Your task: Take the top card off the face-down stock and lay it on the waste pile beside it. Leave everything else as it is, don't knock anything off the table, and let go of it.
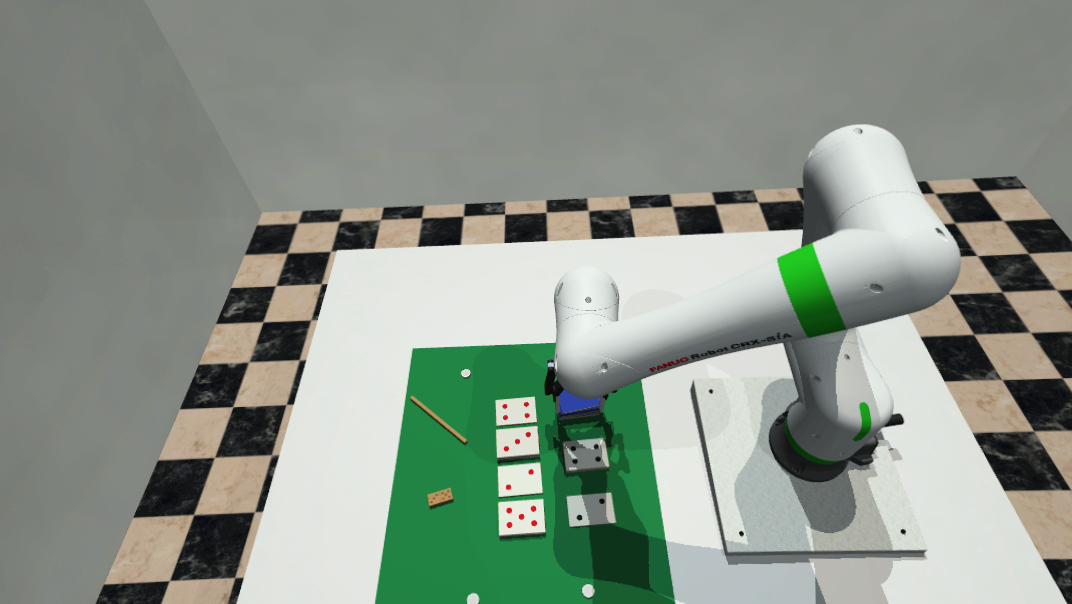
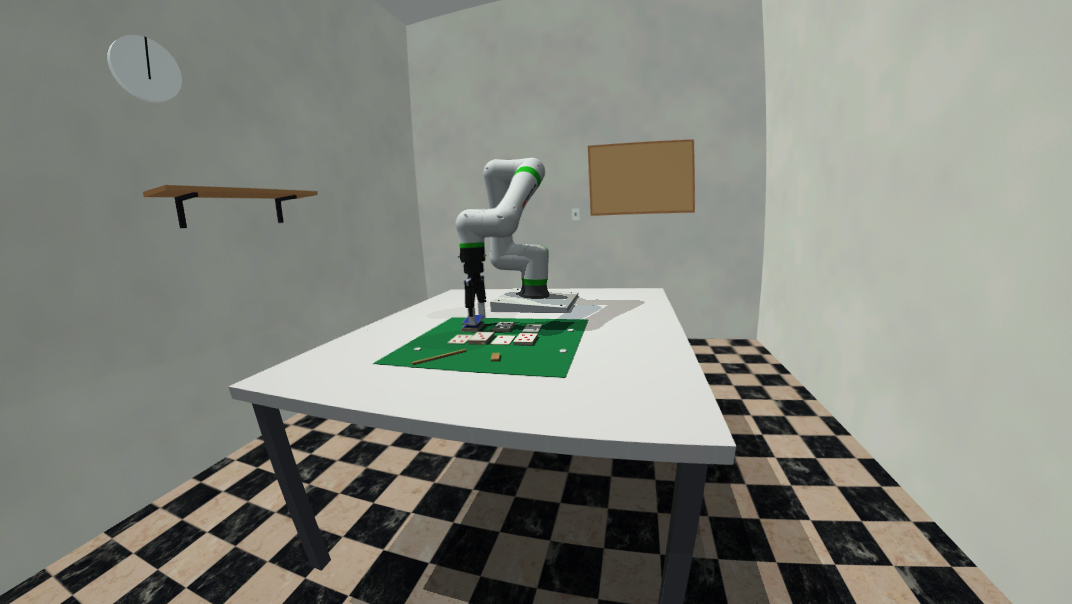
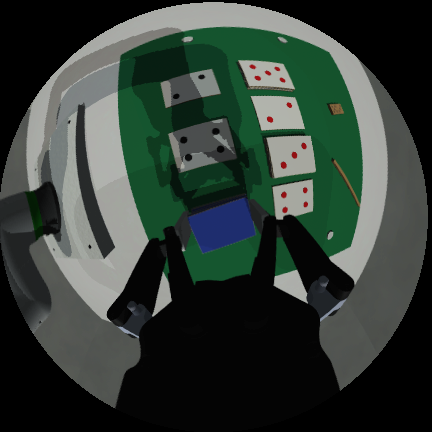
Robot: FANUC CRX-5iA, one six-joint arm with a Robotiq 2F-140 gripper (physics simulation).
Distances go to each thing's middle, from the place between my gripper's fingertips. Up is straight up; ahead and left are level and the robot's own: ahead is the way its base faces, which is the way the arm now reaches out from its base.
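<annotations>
Blue-backed card (image 3: 229, 222): my gripper 1 cm below it, 2 cm to the left of it. Green mat (image 2: 543, 359): 4 cm below my hand, 14 cm ahead, 9 cm to the left.
</annotations>
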